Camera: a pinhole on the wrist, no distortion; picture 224 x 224 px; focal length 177.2 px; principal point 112.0 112.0 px. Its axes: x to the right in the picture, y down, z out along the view. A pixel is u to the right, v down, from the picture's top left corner.
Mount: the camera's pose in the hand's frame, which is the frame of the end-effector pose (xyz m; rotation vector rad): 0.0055 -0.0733 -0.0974 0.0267 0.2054 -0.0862
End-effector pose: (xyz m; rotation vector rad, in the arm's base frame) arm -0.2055 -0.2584 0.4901 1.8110 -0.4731 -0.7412
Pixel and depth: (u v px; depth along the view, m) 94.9 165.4 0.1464
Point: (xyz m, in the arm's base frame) -0.2221 -0.2969 0.4407
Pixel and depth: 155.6 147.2 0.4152
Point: -0.2614 -0.5777 0.3576
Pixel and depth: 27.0 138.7 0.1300
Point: -0.2564 -0.2521 0.4373
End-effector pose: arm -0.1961 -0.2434 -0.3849 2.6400 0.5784 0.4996
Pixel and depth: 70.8 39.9 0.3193
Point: -0.1791 -0.1426 -0.6763
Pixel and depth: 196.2 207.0 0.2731
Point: 0.0518 -0.2382 -0.4362
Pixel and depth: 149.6 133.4 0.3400
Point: 0.0063 -0.1983 -0.5596
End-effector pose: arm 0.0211 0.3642 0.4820 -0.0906 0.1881 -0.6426
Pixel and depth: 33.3 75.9 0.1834
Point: -0.0552 0.3030 0.5996
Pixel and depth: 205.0 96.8 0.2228
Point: 0.1039 0.1808 0.5681
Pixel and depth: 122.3 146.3 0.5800
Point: 0.2541 0.2884 0.9111
